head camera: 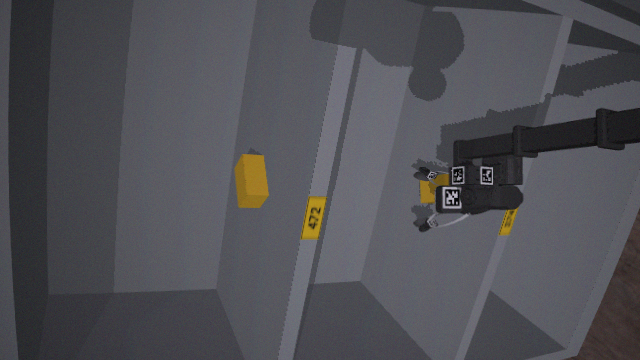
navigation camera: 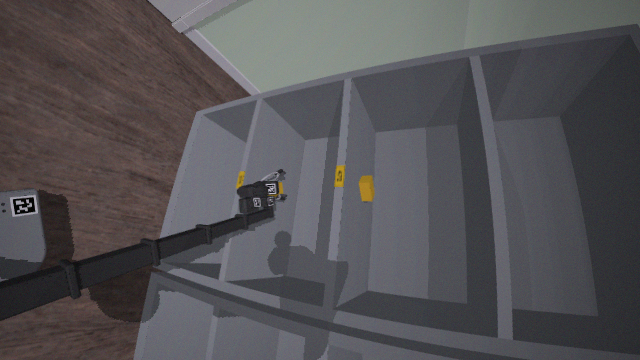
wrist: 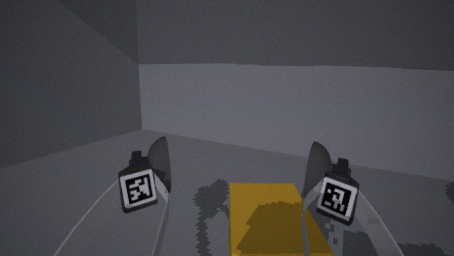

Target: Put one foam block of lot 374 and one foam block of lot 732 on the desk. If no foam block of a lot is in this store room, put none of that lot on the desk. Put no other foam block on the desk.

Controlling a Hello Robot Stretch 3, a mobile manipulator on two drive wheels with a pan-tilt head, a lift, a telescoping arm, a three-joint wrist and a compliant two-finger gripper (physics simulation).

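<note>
My gripper is open and empty inside a shelf compartment. A yellow foam block lies on that compartment's board, below the gripper and partly hidden by it. In the wrist view it is low in the picture, nearer the right finger, with a shadow on its top. The yellow label on that board's edge is partly covered in the head view; its number is hard to read. Another yellow block lies behind the label 472. No label 732 shows.
The grey shelf unit has boards and side walls around the gripper. My dark arm reaches in from the open front. A green wall stands beside the unit, and brown floor lies in front.
</note>
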